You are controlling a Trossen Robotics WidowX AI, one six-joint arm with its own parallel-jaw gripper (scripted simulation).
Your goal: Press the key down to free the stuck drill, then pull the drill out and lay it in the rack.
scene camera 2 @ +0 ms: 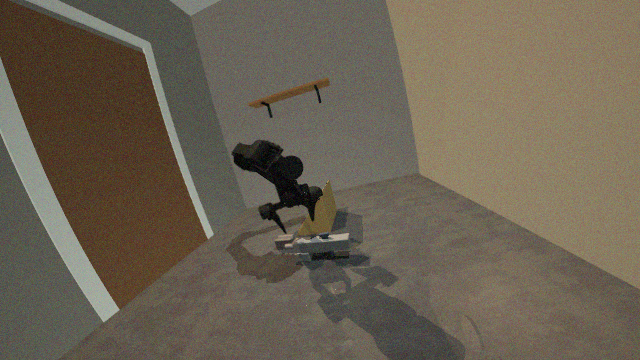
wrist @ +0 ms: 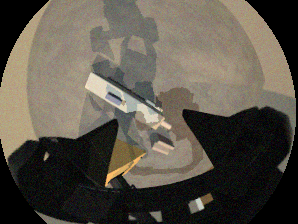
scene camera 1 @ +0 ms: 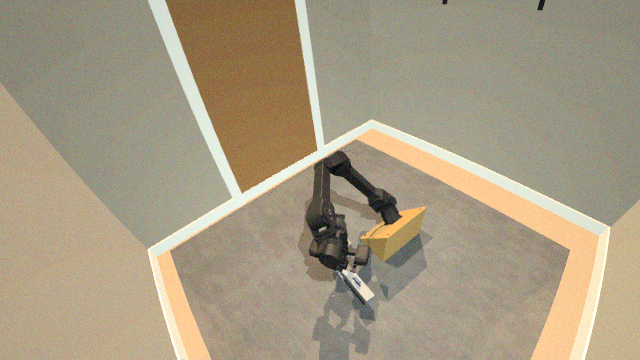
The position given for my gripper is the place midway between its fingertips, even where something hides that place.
My gripper (scene camera 2: 299, 227) is open and holds nothing. Also in view: a fixture (scene camera 2: 304, 248).
My gripper also shows in the wrist view (wrist: 150, 117) and in scene camera 1 (scene camera 1: 341, 264). The fixture also shows in the wrist view (wrist: 147, 112).
